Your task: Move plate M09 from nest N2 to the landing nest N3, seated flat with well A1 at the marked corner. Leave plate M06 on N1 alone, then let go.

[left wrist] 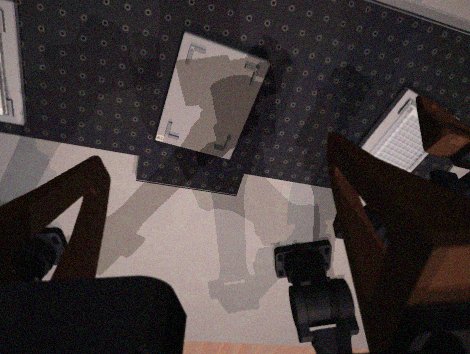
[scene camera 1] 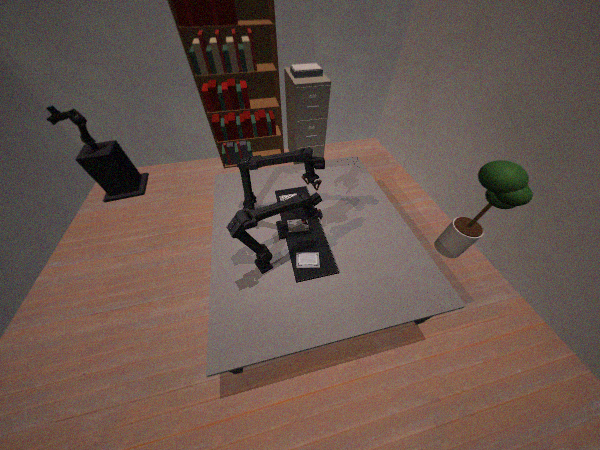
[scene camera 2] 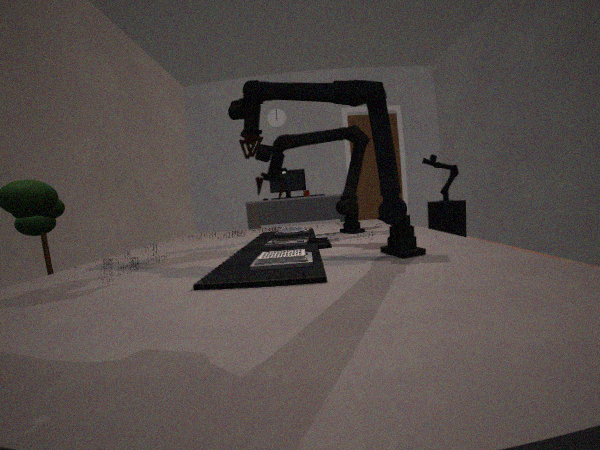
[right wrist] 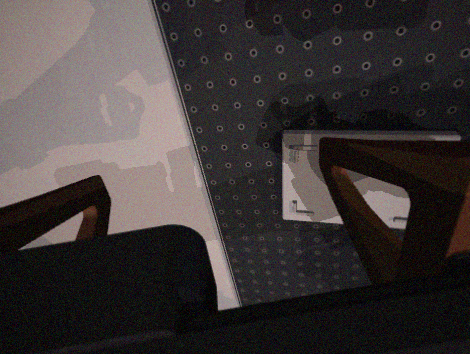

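The white landing nest N3 [scene camera 1: 298,225] [left wrist: 205,107] [right wrist: 312,175] is empty, in the middle of the dark perforated board [scene camera 1: 325,265] [scene camera 2: 225,277] [left wrist: 100,100]. A small label marks one corner. One white plate [scene camera 1: 288,197] [scene camera 2: 282,256] sits on a nest at one end; another [scene camera 1: 308,259] [left wrist: 397,145] sits at the other end. Their numbers are too small to read. My left gripper [scene camera 1: 310,184] [scene camera 2: 249,152] [left wrist: 212,156] is open and empty, high above the board. My right gripper [scene camera 1: 312,218] [scene camera 2: 270,192] [right wrist: 213,169] is open and empty above the board; one finger hides part of N3 in its wrist view.
The board lies on a large grey table [scene camera 1: 370,295]. In scene camera 1, a small dark tab extends from the board beside N3. The right arm and gripper partly cover the end plate in the left wrist view. A potted plant [scene camera 1: 455,237] stands beyond the table's right edge.
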